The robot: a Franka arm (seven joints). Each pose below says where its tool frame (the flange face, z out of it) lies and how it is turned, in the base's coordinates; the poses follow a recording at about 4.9 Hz.
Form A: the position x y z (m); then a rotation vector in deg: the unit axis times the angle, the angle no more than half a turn.
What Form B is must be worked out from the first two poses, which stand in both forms.
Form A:
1: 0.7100 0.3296 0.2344 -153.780 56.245 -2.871
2: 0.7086 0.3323 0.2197 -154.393 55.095 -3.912
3: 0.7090 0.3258 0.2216 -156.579 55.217 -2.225
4: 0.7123 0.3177 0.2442 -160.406 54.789 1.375
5: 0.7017 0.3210 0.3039 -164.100 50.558 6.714
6: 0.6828 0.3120 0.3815 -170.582 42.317 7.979
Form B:
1: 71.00 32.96 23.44 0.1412 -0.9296 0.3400 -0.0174
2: 70.86 33.23 21.97 0.1394 -0.9324 0.3327 -0.0236
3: 70.90 32.58 22.16 0.1215 -0.9360 0.3301 -0.0133
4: 71.23 31.77 24.42 0.0914 -0.9423 0.3219 0.0081
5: 70.17 32.10 30.39 0.0711 -0.9525 0.2935 0.0390
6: 68.28 31.20 38.15 0.0355 -0.9690 0.2404 0.0453
